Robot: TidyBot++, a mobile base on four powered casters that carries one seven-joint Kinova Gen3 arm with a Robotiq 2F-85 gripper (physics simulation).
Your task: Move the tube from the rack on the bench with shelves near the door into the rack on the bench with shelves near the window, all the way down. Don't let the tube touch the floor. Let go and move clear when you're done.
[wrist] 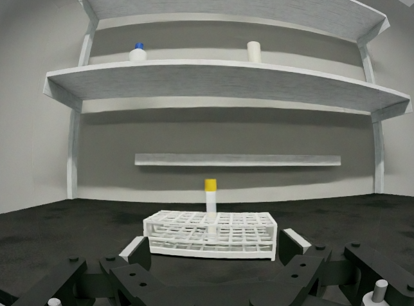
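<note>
The tube, white with a yellow cap, stands upright in the white rack on the dark bench top. Its lower part shows through the rack's open grid, reaching down toward the lower tier; whether its tip touches the bottom is hard to tell. My gripper is open and empty, its two fingers wide apart at the bottom of the view. The rack and tube are ahead of the fingers, and the tube is apart from both fingers.
The black bench top runs back to a grey wall. A long shelf above it holds a white bottle with a blue cap and a white cylinder. A narrow grey ledge is behind the tube. Shelf uprights stand at both sides.
</note>
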